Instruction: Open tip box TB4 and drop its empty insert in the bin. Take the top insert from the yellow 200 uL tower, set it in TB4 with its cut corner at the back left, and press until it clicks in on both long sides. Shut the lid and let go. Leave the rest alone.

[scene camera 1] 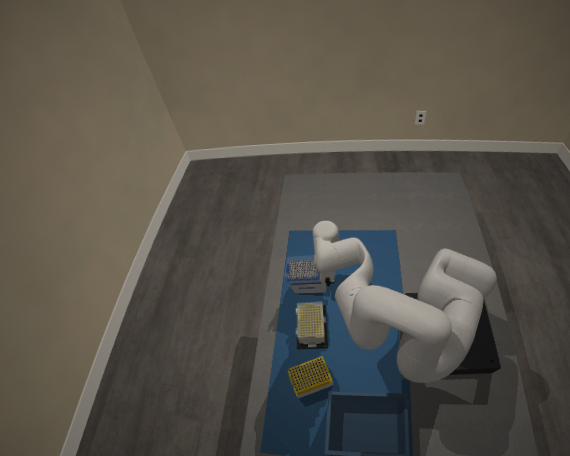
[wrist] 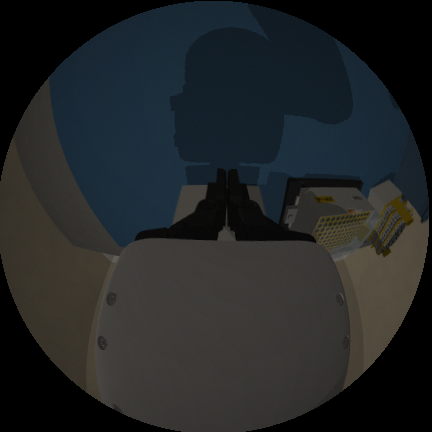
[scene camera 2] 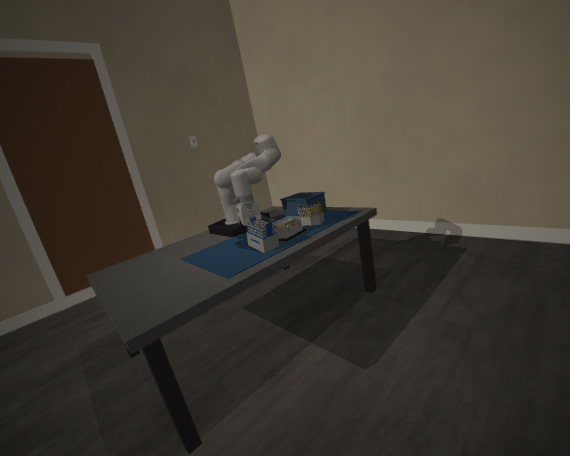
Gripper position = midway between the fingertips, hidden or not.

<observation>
The gripper [wrist: 225, 182] is shut, with nothing in its grasp. Also in view: a blue tip box [wrist: 189, 195]. Also in view: a yellow insert [scene camera 1: 315, 372], a tip box [wrist: 334, 211] and a blue mat [scene camera 1: 288, 418].
The blue mat shows as well in the wrist view [wrist: 166, 105] and in scene camera 2 [scene camera 2: 232, 256].
</observation>
